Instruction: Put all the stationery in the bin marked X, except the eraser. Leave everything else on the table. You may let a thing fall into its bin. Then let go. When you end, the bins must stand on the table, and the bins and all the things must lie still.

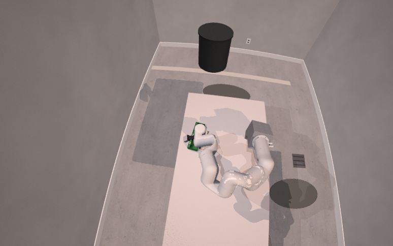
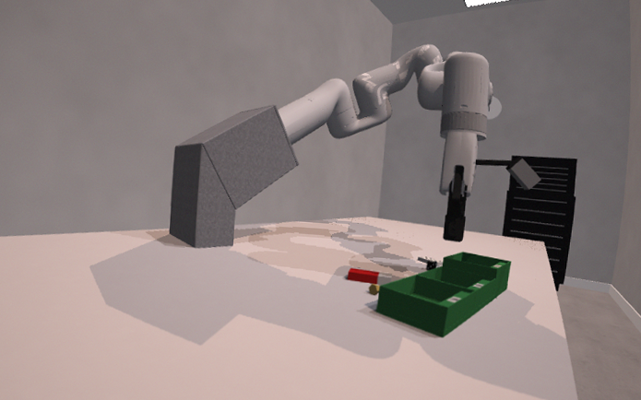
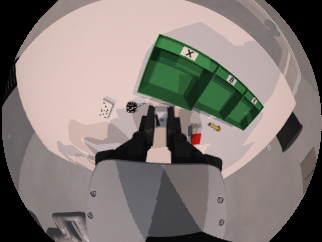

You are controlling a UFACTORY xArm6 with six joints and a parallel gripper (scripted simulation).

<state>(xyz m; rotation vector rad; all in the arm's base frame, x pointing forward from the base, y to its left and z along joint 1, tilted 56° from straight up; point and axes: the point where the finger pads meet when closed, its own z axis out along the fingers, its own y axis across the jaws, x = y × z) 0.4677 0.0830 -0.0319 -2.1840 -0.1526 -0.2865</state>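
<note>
The green bin lies 4 cm ahead of my hand, 9 cm to the right of it and 7 cm below it. The rest, counted from my hand: white domino: 7 cm behind, 11 cm to the left, 8 cm below; grey object: 1 cm below; black die: 5 cm behind, 5 cm to the left, 8 cm below.
</note>
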